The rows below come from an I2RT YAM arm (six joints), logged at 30 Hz.
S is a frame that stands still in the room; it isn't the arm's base.
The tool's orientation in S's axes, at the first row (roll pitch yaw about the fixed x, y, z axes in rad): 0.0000, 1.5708, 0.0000
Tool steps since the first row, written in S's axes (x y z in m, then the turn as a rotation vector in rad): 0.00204, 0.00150, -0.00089, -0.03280, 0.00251, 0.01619; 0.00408, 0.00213, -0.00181, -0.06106, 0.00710, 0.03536; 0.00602, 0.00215, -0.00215, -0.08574, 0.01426, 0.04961; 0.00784, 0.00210, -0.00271, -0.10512, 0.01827, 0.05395
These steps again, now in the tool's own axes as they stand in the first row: 0.00089, 0.00150, 0.00204, -0.01619, 0.00251, -0.03280; 0.00181, 0.00213, 0.00408, -0.03536, 0.00710, -0.06106; 0.00215, 0.00215, 0.00602, -0.04961, 0.01426, -0.08574; 0.00271, 0.00210, 0.00784, -0.05395, 0.01827, -0.10512
